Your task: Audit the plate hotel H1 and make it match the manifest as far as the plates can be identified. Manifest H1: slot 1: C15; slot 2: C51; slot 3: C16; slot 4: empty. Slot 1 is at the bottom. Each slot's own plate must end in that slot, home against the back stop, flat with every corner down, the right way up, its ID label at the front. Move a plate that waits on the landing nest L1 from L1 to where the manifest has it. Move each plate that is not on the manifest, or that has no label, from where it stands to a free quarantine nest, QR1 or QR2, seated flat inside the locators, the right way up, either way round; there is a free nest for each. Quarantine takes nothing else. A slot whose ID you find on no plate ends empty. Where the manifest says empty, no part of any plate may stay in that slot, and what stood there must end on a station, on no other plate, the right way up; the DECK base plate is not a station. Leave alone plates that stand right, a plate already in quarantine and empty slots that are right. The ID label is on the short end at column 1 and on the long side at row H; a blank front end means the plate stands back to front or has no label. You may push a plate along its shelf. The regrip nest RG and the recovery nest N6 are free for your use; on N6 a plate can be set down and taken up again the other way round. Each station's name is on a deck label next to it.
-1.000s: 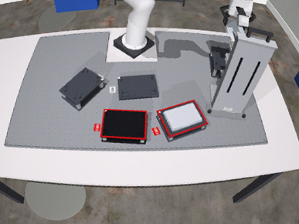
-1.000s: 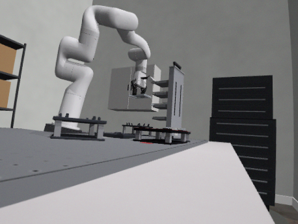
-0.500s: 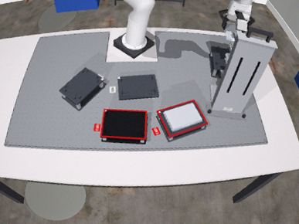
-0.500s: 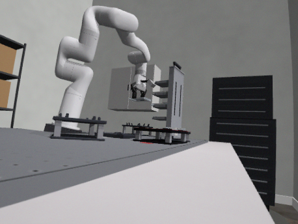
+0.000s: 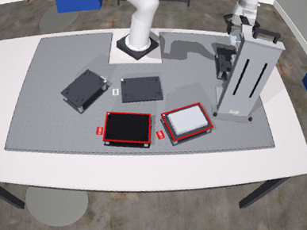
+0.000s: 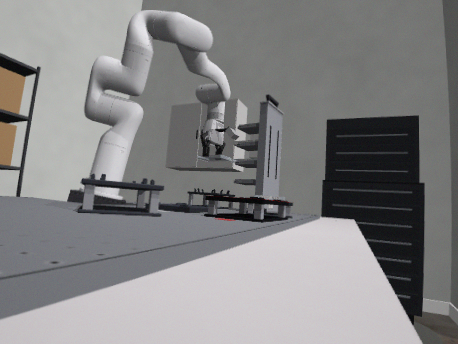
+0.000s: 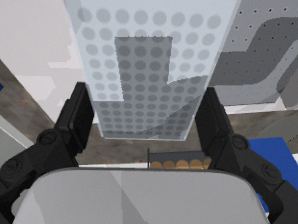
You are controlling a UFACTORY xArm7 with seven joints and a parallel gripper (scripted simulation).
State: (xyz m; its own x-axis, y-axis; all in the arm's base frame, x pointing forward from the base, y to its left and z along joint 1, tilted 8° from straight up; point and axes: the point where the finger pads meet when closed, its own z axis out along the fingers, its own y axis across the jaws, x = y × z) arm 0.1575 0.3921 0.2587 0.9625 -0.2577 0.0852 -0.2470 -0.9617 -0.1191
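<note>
My hand is 90 mm past the RG label, 20 mm to the right of it and 220 mm above it. Also, from my hand: H1 label (160 mm ahead, 60 mm to the left, 220 mm below); white plate (300 mm ahead, 280 mm to the right, 170 mm below); plate labelled C16 (180 mm ahead, 50 mm to the right, 40 mm above).
</note>
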